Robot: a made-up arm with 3 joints.
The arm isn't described. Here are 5 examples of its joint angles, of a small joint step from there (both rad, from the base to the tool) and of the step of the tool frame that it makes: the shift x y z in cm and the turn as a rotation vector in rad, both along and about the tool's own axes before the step.
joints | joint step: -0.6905 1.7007 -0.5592 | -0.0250 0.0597 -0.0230
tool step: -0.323 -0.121 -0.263 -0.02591 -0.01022 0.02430
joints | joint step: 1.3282 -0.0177 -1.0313 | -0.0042 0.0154 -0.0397
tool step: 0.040 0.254 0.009 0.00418 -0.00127 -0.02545
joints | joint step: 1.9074 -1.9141 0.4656 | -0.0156 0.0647 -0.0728
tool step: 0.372 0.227 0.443 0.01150 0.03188 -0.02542
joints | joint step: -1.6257 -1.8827 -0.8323 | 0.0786 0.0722 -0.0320
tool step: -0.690 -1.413 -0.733 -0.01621 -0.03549 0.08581
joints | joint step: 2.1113 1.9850 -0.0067 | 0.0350 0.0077 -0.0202
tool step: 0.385 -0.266 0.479 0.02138 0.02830 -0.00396
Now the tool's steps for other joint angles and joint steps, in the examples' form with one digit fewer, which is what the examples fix.
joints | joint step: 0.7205 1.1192 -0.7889 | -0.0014 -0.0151 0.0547
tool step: -0.04 -0.48 0.04 -0.0042 0.0033 0.0412
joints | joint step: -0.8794 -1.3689 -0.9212 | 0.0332 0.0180 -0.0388
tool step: -0.37 -0.07 -0.53 -0.0009 -0.0292 -0.0035
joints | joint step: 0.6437 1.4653 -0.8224 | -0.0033 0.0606 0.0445
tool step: -0.06 -0.75 0.10 -0.0472 0.0163 0.0893
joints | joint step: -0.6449 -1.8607 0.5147 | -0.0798 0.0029 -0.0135
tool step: 0.82 -0.08 0.93 0.0590 0.0394 -0.0510
